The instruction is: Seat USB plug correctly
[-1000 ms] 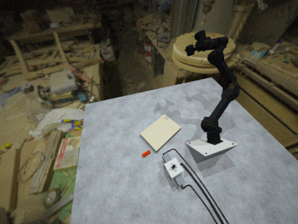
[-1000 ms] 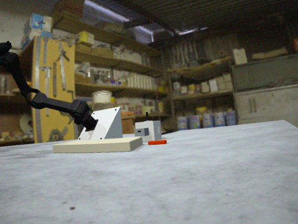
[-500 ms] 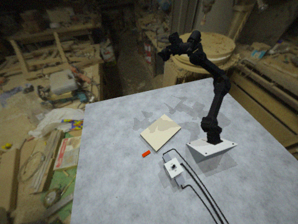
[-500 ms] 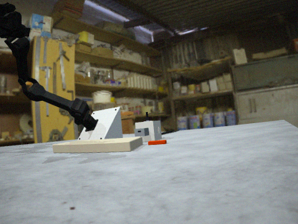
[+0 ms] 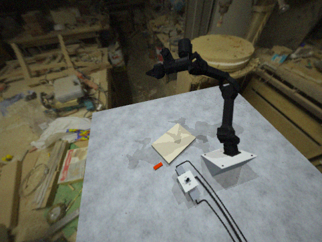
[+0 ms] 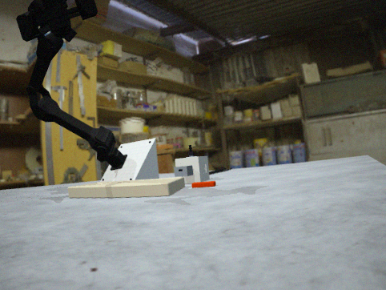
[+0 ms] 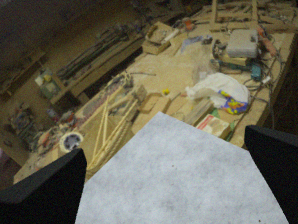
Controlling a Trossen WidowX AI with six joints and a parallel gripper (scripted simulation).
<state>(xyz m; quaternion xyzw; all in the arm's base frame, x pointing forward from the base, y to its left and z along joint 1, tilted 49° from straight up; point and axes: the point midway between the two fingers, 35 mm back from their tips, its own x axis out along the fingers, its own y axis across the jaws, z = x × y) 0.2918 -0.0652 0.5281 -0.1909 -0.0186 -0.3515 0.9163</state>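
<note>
My gripper tip is now 490 mm to the right of the USB plug and 300 mm above it. Round my gripper tip: flat beige board 380 mm below, 240 mm to the left, 40 mm behind; orange block 390 mm below, 350 mm to the left, 110 mm ahead; grey socket 490 mm to the left, 330 mm below.
</note>
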